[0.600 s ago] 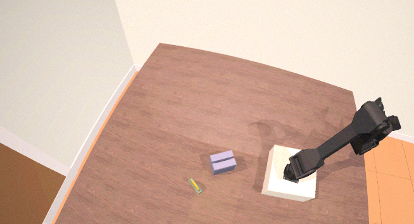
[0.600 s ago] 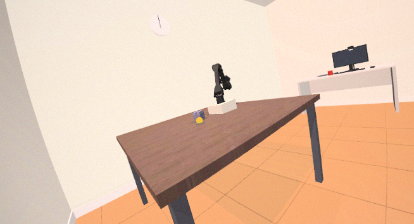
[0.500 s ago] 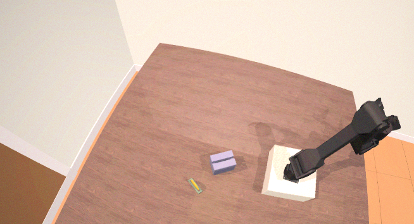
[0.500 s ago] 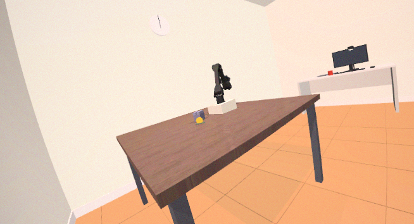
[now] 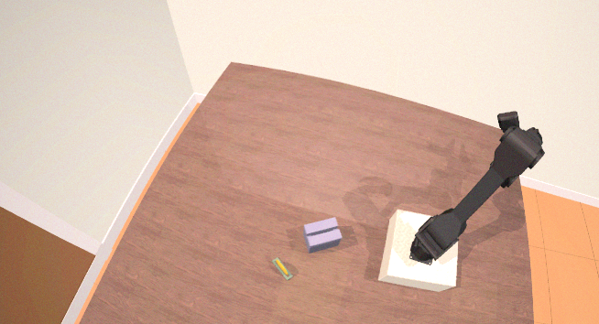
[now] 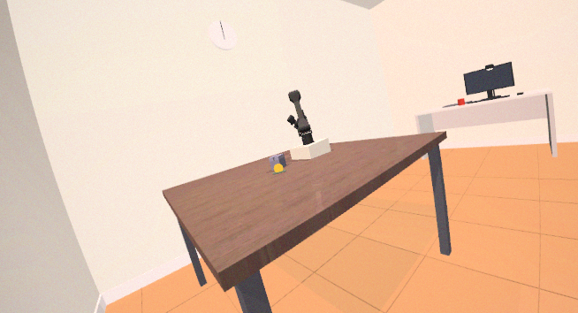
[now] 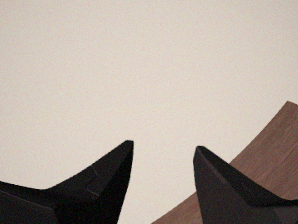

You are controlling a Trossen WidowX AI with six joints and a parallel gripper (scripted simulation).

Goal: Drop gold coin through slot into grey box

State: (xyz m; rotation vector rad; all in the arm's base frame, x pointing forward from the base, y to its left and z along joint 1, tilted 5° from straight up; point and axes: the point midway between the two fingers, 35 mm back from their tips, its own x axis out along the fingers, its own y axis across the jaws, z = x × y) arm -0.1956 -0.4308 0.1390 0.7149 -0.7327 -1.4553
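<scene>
The gold coin is 51 cm ahead of my gripper tip, 63 cm to the left of it and 20 cm below it.
</scene>
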